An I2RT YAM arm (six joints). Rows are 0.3 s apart.
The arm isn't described. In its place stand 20 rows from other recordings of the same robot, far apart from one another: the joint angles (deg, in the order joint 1, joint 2, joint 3, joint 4, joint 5, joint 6), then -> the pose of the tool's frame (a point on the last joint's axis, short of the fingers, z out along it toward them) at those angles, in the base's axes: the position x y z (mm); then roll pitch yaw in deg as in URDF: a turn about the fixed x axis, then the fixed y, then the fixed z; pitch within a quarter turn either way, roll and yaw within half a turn.
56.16, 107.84, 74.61, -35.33, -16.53, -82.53 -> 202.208 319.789 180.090 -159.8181 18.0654 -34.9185
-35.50, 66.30, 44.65, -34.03, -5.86, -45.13 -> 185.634 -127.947 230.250 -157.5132 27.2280 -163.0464
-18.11, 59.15, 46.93, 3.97, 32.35, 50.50 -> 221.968 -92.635 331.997 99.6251 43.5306 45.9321
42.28, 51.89, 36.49, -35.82, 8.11, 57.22 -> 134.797 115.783 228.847 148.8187 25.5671 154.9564
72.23, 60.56, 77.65, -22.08, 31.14, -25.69 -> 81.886 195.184 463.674 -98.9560 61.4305 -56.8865
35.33, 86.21, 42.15, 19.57, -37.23, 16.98 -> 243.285 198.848 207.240 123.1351 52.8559 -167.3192
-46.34, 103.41, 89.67, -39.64, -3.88, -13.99 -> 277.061 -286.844 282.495 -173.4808 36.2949 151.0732
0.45, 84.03, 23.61, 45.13, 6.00, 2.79 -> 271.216 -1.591 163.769 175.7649 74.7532 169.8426
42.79, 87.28, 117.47, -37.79, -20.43, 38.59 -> 208.399 209.846 538.069 100.7251 48.2423 161.4280
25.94, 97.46, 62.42, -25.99, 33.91, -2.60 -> 313.958 130.635 193.138 -144.9390 27.4976 -151.6275
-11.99, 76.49, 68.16, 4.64, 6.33, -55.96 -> 310.822 -70.023 387.029 -94.4022 33.5546 -110.7696
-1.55, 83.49, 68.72, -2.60, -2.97, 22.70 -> 346.747 -7.537 338.651 127.9290 60.9856 125.8357
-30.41, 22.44, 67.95, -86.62, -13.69, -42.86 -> -7.210 14.001 359.700 -148.0482 41.1581 -149.0330
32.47, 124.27, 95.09, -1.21, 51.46, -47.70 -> 432.383 242.136 215.948 -109.2159 16.7310 -118.7658
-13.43, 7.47, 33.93, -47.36, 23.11, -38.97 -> 45.931 -25.333 272.624 -115.2278 39.6623 -144.7179
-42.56, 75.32, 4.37, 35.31, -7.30, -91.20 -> 134.621 -117.476 93.191 -125.3738 3.2678 -125.9199
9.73, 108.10, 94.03, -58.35, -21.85, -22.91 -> 378.785 78.394 261.033 166.6957 24.6030 -146.8544
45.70, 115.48, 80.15, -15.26, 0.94, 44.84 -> 306.132 312.870 174.419 150.4099 27.3295 173.1751
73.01, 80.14, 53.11, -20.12, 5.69, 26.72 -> 89.492 280.821 235.484 161.7288 39.8023 -142.6079
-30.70, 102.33, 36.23, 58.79, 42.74, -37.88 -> 271.262 -189.162 158.986 -97.8570 46.8748 -169.4245
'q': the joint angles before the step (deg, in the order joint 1, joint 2, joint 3, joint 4, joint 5, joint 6). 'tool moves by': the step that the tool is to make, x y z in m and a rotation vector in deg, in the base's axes. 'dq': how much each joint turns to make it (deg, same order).
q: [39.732 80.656 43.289 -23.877 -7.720 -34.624]
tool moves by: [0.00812 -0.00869 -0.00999 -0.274 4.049 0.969]
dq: [-3.122 2.482 0.308 -1.627 -3.888 -2.652]
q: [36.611 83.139 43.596 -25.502 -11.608 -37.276]
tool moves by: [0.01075 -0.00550 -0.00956 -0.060 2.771 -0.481]
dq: [-2.621 3.175 0.827 -0.252 -2.280 -1.370]
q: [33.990 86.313 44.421 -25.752 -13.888 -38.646]
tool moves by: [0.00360 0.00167 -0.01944 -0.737 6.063 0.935]
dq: [-0.524 5.168 0.732 -1.142 -3.082 -0.468]
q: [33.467 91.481 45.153 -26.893 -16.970 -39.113]
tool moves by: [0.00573 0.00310 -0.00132 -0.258 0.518 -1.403]
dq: [-0.080 1.597 1.362 0.050 0.313 1.345]
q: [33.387 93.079 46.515 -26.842 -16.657 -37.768]
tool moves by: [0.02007 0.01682 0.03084 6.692 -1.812 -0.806]
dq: [0.121 0.181 7.051 -0.852 -4.008 2.544]
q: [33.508 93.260 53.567 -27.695 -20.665 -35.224]
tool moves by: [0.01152 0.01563 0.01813 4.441 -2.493 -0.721]
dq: [1.055 0.684 4.073 2.171 -1.303 2.772]
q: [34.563 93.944 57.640 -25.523 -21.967 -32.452]
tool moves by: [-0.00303 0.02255 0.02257 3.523 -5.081 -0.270]
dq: [3.719 -1.320 2.395 3.721 2.260 3.516]
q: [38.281 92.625 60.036 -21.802 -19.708 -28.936]
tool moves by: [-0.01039 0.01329 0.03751 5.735 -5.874 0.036]
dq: [3.038 -4.250 2.010 2.857 1.438 2.860]
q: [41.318 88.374 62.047 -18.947 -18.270 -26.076]
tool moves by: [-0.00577 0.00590 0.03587 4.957 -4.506 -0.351]
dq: [1.508 -2.970 3.155 1.097 0.948 1.814]
